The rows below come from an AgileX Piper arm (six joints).
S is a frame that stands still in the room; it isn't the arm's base.
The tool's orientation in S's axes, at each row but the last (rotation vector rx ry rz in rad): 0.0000, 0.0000, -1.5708; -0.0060, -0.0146, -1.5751; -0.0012, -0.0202, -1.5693; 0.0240, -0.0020, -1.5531
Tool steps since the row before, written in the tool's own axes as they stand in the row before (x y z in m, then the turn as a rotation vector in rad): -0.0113, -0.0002, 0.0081, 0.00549, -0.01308, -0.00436; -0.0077, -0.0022, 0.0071, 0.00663, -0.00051, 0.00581; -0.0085, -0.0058, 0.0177, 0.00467, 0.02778, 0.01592; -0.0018, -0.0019, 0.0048, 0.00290, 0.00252, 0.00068
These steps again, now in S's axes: -0.0002, 0.0113, 0.0081, -0.01308, -0.00549, -0.00436; -0.0022, 0.0078, 0.0070, -0.00057, -0.00655, 0.00589; -0.0060, 0.0087, 0.0175, 0.02759, -0.00441, 0.01632; -0.0020, 0.0017, 0.0048, 0.00256, -0.00286, 0.00068
